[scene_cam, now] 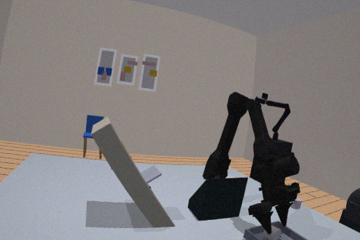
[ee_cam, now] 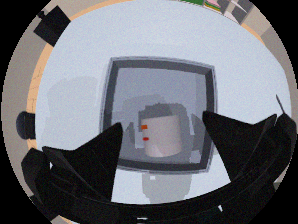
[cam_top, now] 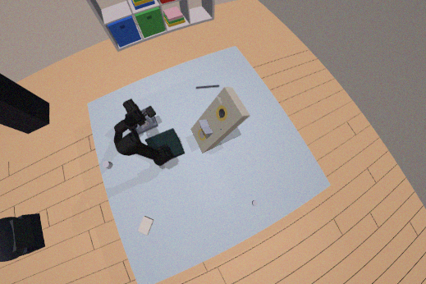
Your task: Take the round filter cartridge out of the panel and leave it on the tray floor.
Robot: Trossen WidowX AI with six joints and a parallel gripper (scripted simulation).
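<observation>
Right now the round filter cartridge is 20 mm to the right of my gripper tip and 20 mm below it. From my gripper tip the other things lie so: grey tray 10 mm to the left, 40 mm below; tan service panel 400 mm ahead, 260 mm to the right, 100 mm above; pale card 190 mm behind, 620 mm to the right, 40 mm below.
</observation>
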